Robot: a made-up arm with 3 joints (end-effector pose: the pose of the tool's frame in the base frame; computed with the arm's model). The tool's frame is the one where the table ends.
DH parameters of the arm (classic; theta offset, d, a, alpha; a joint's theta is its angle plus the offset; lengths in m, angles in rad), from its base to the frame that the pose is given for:
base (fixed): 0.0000 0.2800 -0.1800 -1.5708
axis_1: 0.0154 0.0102 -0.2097 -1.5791
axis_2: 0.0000 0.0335 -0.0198 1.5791
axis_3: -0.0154 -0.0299 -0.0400 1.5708
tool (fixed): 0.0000 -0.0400 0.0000 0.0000
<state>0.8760 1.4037 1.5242</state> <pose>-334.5 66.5 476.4 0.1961 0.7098 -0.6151 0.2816</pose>
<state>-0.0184 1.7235 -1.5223</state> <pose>-421.6 -4.6 204.3 -0.5269 -0.4579 -0.5463 0.4629</pose>
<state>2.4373 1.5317 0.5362</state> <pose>-24.2 83.0 472.0 -0.5702 0.7178 -0.3941 0.0662</pose>
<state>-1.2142 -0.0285 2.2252</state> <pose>-287.0 -20.8 67.5 -0.0141 0.4843 -0.0019 0.8748</pose>
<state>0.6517 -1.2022 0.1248</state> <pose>-383.6 -60.7 353.1 0.1557 0.3166 0.5437 0.7616</pose>
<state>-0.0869 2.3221 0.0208</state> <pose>-364.6 73.6 192.5 0.0353 -0.0208 -0.9165 0.3979</pose>
